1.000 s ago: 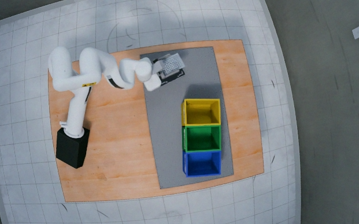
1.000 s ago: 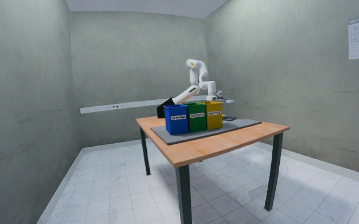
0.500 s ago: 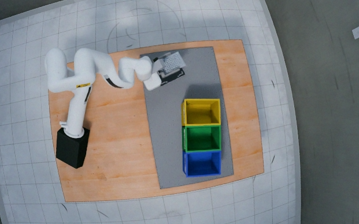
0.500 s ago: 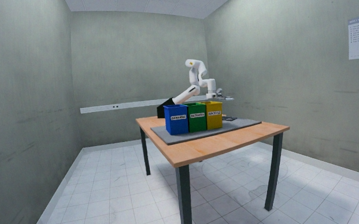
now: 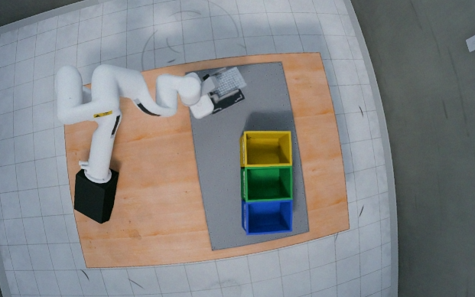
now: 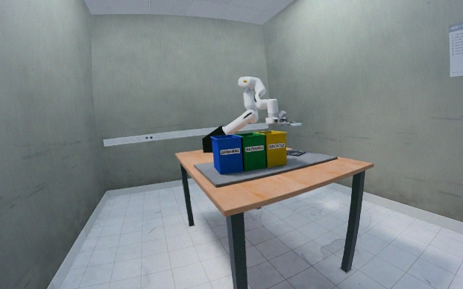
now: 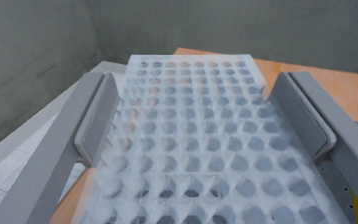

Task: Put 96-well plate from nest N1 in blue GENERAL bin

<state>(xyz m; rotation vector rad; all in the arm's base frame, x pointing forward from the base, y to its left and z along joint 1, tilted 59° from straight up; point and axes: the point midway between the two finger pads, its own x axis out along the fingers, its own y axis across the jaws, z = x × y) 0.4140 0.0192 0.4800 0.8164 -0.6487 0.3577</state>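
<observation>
Now: the blue general bin 480 mm to the right of my hand, 230 mm ahead of it and 130 mm below it. Round my hand: clear 96-well plate: 10 mm below; black plate nest N1: 210 mm below; yellow bin: 220 mm to the right, 190 mm ahead, 130 mm below.
</observation>
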